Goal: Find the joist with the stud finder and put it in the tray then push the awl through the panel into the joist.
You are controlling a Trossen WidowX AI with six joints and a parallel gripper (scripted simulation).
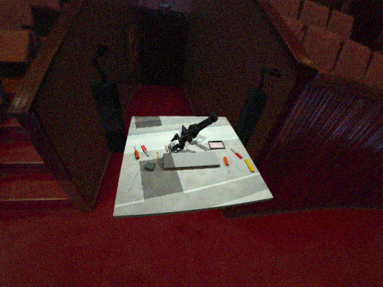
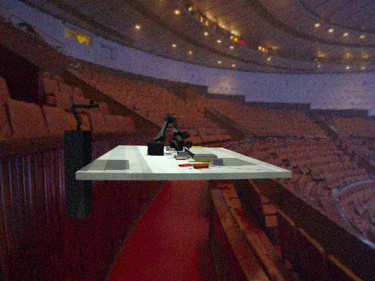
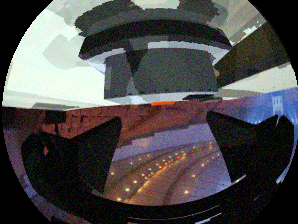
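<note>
My gripper tip is 3 cm above the stud finder, 2 cm to the right of it and 1 cm short of it. Also, from my gripper tip: tray (49 cm to the left, 9 cm behind, 6 cm below); then thin orange tool (12 cm to the right, 12 cm ahead, 7 cm below); then grey block (24 cm ahead, 18 cm to the right, 6 cm below).
</note>
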